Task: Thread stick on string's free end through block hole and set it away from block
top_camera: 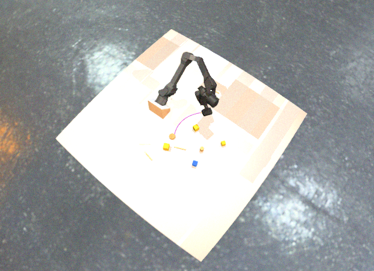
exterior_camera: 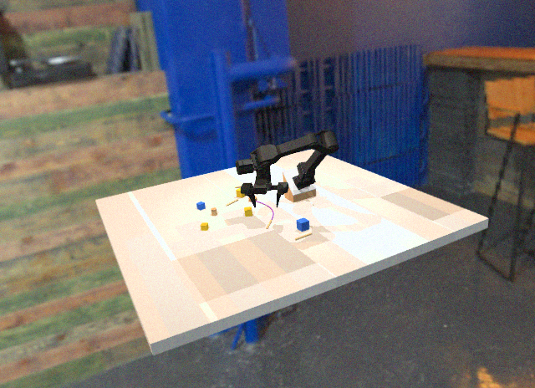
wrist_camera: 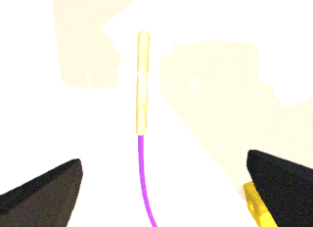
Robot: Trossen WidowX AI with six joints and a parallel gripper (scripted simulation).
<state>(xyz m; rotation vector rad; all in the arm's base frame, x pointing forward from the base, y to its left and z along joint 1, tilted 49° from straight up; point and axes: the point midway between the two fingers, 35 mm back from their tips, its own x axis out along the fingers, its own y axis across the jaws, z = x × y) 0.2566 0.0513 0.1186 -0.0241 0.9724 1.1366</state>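
Right now my gripper tip is 120 mm to the left of the yellow cube, 50 mm above it and 20 mm short of it. From my gripper tip the other things lie so: round wooden button (250 mm to the right, 70 mm behind, 60 mm below); then small wooden cylinder (220 mm to the right, 140 mm ahead, 50 mm below).
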